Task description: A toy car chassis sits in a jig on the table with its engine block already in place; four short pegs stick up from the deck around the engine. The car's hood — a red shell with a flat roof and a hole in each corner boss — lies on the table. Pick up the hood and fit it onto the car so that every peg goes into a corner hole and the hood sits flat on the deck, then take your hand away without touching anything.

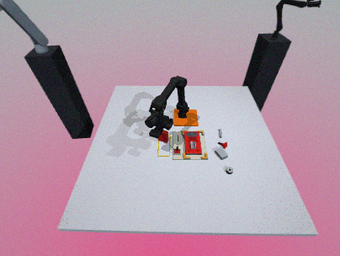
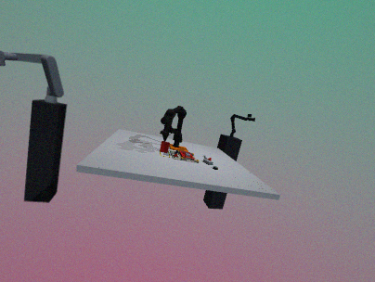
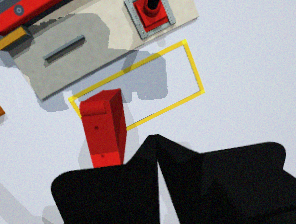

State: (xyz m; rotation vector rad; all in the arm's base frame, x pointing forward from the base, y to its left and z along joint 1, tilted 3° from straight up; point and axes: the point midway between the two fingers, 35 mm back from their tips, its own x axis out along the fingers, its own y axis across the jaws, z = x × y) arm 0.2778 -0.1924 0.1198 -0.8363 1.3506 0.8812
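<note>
Right now my gripper tip is 40 mm past the red hood, 20 mm to the right of it and 60 mm above it.
</note>
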